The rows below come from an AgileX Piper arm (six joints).
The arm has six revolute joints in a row. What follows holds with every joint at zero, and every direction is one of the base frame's. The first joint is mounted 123 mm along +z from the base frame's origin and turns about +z. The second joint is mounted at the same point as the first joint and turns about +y. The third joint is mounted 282.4 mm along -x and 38.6 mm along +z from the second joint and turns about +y. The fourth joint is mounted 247.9 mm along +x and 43.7 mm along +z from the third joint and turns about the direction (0.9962, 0, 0.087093). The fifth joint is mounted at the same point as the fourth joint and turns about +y. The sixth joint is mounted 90.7 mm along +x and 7.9 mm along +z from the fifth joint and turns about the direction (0.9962, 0, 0.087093). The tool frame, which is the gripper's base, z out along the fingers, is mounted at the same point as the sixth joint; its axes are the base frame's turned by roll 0, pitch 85 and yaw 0 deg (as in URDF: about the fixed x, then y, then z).
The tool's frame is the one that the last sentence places.
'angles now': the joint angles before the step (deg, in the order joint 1, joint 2, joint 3, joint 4, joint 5, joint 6). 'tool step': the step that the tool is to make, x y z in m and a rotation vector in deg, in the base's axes. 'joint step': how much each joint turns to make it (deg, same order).
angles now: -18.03 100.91 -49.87 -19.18 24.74 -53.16
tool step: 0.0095 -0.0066 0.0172 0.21 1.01 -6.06
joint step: 0.00 0.00 -5.16 0.01 7.30 4.63
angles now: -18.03 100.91 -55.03 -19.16 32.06 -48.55
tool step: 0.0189 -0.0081 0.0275 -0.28 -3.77 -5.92
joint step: -0.01 0.08 -7.07 0.15 4.50 5.03
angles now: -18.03 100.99 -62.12 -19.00 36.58 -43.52
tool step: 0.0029 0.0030 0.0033 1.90 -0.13 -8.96
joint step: 1.05 0.59 -1.90 -0.91 4.12 10.17
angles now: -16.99 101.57 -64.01 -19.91 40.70 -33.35
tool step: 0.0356 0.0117 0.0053 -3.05 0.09 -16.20
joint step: 5.32 6.66 -10.79 -7.92 11.43 23.44
